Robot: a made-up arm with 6 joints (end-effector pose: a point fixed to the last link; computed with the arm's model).
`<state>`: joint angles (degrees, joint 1 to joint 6).
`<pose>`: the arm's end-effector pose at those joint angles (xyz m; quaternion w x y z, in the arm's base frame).
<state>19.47 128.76 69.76 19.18 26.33 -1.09</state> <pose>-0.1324 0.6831 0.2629 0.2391 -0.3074 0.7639 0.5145</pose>
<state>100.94 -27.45 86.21 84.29 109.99 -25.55</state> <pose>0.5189 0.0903 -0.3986 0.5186 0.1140 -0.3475 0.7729</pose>
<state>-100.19 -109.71 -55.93 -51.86 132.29 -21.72</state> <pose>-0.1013 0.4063 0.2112 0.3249 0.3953 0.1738 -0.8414</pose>
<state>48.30 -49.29 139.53 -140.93 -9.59 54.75</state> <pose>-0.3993 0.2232 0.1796 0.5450 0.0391 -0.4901 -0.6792</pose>
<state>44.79 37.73 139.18 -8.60 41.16 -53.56</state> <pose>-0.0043 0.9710 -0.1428 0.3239 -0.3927 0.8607 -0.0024</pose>
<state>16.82 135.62 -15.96 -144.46 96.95 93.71</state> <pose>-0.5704 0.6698 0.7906 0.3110 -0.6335 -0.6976 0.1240</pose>
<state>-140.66 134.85 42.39 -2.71 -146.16 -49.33</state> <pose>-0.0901 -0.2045 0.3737 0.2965 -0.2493 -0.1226 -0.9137</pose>
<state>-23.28 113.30 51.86 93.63 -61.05 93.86</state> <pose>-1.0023 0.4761 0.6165 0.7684 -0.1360 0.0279 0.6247</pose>
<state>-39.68 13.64 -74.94 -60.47 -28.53 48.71</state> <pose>-0.5426 -0.3981 -0.8007 0.3488 0.6532 0.5666 -0.3614</pose>
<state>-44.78 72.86 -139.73 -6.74 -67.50 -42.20</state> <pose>-1.0138 -0.8257 0.1565 0.8290 0.3243 0.0208 -0.4552</pose>
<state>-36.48 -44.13 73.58 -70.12 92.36 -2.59</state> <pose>-0.2251 -0.2252 0.0079 0.8692 -0.1297 0.3874 0.2786</pose>
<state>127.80 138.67 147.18 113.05 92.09 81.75</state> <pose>0.5209 0.5737 0.8720 0.2219 -0.8742 -0.2610 -0.3442</pose>
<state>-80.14 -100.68 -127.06 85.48 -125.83 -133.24</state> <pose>0.2639 0.1076 -0.0173 0.1800 -0.0740 -0.9232 -0.3314</pose>
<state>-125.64 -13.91 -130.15 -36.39 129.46 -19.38</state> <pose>-0.1091 -0.5034 -0.5476 0.8804 -0.1079 -0.3091 -0.3430</pose>
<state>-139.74 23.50 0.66 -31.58 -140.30 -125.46</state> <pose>0.6553 -0.2483 0.0028 0.1476 -0.1393 0.8099 -0.5504</pose>
